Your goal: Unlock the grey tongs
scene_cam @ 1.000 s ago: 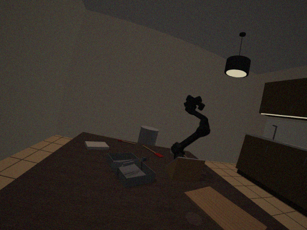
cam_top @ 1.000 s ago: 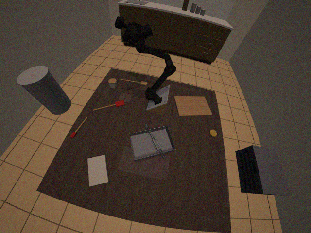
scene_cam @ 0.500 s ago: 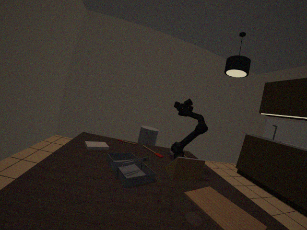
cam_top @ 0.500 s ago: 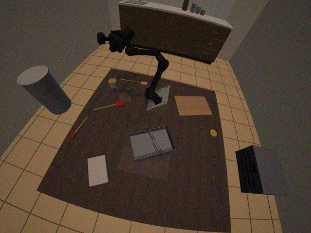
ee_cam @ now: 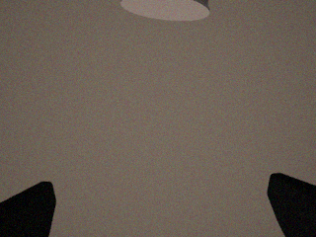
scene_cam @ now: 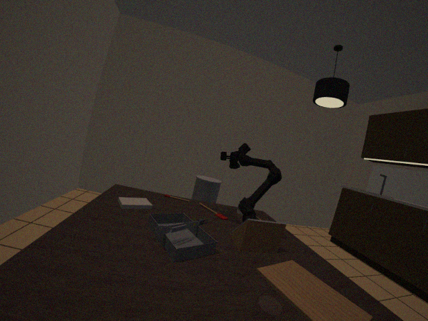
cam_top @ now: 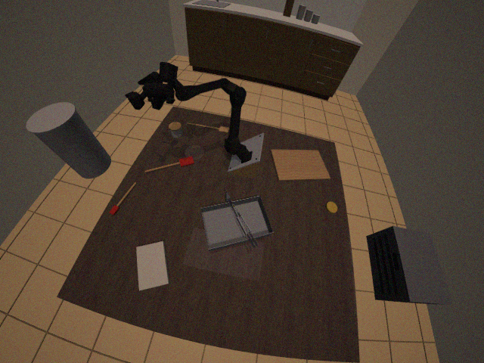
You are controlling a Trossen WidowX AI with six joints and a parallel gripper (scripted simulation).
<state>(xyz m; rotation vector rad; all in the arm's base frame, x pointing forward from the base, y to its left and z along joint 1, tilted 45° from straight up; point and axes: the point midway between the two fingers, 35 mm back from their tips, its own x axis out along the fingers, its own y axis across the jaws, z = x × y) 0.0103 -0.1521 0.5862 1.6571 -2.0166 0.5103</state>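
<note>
My gripper tip is now 35 cm short of the grey roasting tin, 56 cm to the right of it and 38 cm above it. Round my gripper tip: yellow lock piece (28 cm ahead, 53 cm to the left, 34 cm below); small jar (18 cm behind, 6 cm to the left, 38 cm below); red-tipped spatula (37 cm ahead, 4 cm to the right, 40 cm below).
</note>
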